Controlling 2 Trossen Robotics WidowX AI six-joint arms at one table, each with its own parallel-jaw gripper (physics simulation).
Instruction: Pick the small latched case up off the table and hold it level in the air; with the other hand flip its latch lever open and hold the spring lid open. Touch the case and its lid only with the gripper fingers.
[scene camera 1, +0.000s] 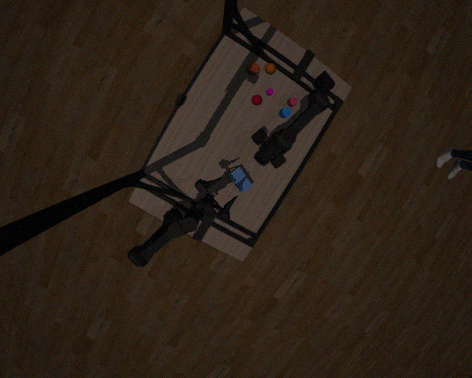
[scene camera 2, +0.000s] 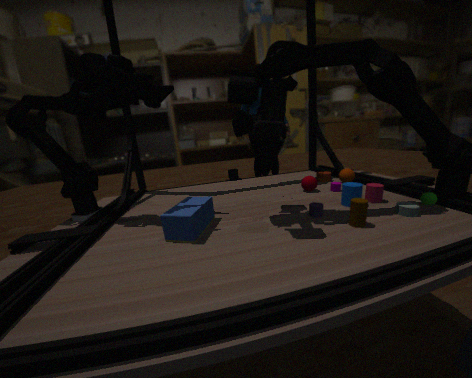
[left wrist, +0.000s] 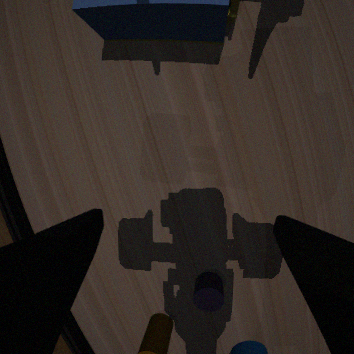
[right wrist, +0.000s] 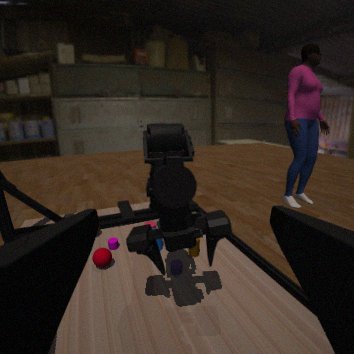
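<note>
The small blue case sits flat on the table, its lid apparently shut, with shadows across its top. A yellow latch part shows at one side; its lever position is too dark to tell. My left gripper is open and empty, pointing down above the table, apart from the case. My right gripper is open and empty, held high with its fingers roughly horizontal, near the case as seen from above. The case does not show in the right wrist view.
Below and around my left arm stand a dark purple cylinder, an amber cylinder and a blue cylinder. A red ball lies farther off. A dark frame rail borders the table.
</note>
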